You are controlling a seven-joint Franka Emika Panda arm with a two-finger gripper.
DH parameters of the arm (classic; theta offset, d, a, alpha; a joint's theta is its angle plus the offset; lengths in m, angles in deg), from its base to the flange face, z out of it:
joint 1: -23.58 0.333 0 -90
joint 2: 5.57 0 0 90
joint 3: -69.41 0.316 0.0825 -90
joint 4: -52.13 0 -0.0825 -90
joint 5: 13.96 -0.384 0 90
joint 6: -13.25 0 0.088 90
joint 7: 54.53 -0.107 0 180
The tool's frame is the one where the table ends.
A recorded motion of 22 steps. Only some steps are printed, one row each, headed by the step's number.
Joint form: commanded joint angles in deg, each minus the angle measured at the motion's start. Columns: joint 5, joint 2, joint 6, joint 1, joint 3, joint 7, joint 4.
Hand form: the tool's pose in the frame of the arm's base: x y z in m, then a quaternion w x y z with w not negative. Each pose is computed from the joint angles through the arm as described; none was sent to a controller.
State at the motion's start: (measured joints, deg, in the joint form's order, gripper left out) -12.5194 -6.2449 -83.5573 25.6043 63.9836 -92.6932 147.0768
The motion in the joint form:
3: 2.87 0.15 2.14 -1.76 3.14 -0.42 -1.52
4: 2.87 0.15 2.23 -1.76 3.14 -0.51 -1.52
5: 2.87 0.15 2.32 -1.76 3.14 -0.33 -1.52
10: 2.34 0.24 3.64 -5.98 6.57 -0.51 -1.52
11: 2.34 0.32 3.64 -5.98 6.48 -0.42 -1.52
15: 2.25 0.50 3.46 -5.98 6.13 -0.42 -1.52
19: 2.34 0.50 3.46 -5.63 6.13 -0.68 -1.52
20: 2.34 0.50 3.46 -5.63 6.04 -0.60 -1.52
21: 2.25 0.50 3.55 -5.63 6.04 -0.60 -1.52
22: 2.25 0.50 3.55 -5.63 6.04 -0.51 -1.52
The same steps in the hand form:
3: 0.5579 -0.0273 0.6087 0.03063 0.93797 -0.34437 0.02633
4: 0.5578 -0.0273 0.6086 0.03086 0.93770 -0.34514 0.02561
5: 0.5576 -0.0273 0.6084 0.03115 0.93824 -0.34369 0.02481
10: 0.5552 -0.0340 0.6055 0.03094 0.93530 -0.35232 0.01162
11: 0.5555 -0.0349 0.6047 0.03115 0.93531 -0.35230 0.01090
15: 0.5565 -0.0382 0.6032 0.03040 0.93427 -0.35511 0.01055
19: 0.5567 -0.0349 0.6032 0.03109 0.93454 -0.35432 0.01096
20: 0.5567 -0.0358 0.6032 0.03110 0.93451 -0.35441 0.01091
21: 0.5565 -0.0356 0.6031 0.03060 0.93451 -0.35448 0.00992
22: 0.5565 -0.0356 0.6031 0.03060 0.93479 -0.35375 0.00990

